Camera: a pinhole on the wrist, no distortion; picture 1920 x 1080 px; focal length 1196.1 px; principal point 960.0 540.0 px. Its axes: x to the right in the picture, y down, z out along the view. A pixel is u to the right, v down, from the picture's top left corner.
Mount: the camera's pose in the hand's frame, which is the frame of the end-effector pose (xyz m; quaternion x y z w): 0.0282 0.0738 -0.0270 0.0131 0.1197 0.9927 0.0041
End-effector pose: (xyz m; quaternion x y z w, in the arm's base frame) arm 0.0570 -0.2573 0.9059 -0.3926 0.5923 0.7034 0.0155
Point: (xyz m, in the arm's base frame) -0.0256 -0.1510 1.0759
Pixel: 1808.4 301.4
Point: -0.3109 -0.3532 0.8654
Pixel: outside the picture
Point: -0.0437 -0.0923 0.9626
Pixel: 1363.9 1001.5
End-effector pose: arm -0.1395 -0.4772 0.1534 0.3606 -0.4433 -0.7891 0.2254
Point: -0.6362 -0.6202 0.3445
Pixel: 116.5 406.4
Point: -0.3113 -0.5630 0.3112
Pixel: 479.6 178.2
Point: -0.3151 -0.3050 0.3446
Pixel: 1390.7 846.7
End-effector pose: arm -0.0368 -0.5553 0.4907 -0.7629 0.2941 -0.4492 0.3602
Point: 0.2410 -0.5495 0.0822
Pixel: 1280.3 236.6
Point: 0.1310 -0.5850 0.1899
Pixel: 1299.7 152.0
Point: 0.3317 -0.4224 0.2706
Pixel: 1200.6 879.7
